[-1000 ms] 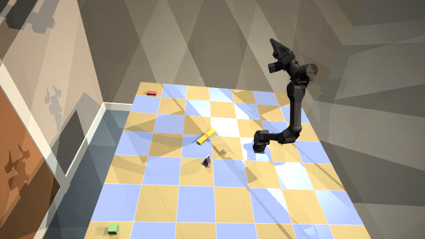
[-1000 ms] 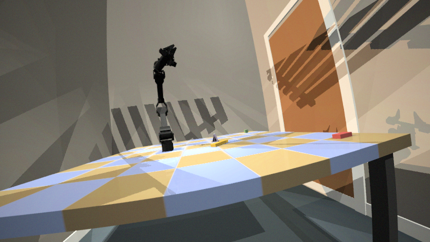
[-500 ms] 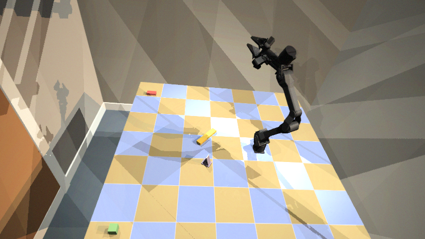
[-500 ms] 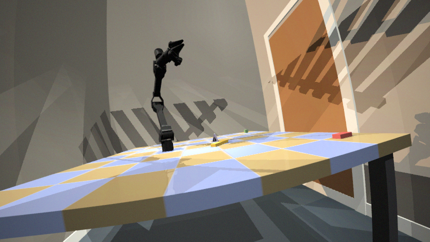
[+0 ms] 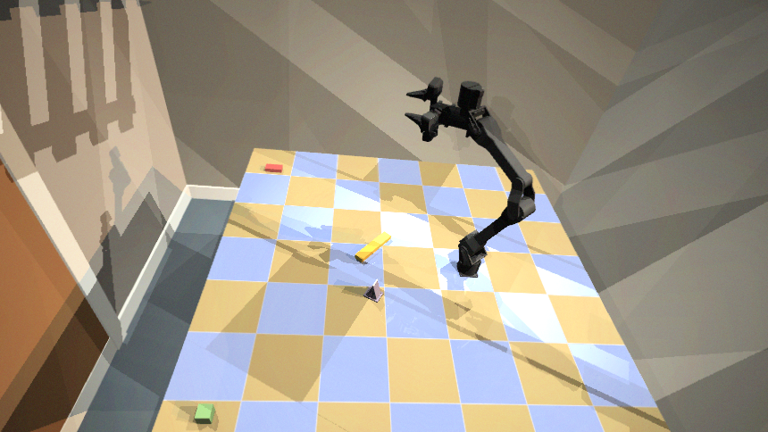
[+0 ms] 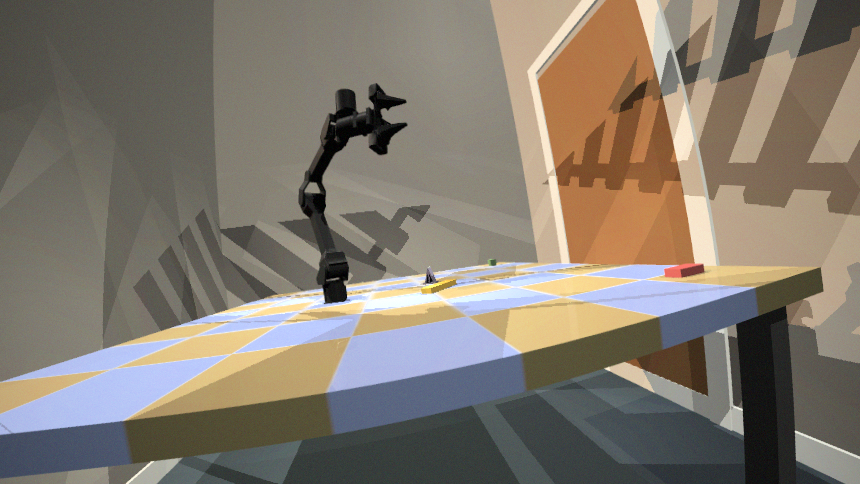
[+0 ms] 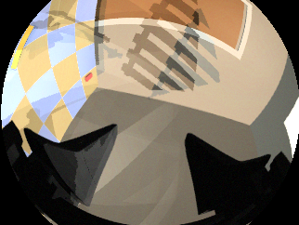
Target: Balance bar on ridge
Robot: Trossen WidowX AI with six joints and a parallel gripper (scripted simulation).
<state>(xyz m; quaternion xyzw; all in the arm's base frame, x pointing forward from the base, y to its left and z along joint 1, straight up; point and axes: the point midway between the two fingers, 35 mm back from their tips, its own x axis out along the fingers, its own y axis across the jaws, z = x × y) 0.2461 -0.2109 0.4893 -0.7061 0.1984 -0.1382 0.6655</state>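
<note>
Now: the bar 48 cm below my gripper tip, 15 cm to the left of it and 5 cm ahead of it. From my gripper tip the other things lie so: green block (73 cm to the left, 47 cm below, 46 cm ahead); red block (48 cm below, 46 cm ahead, 27 cm to the right).
</note>
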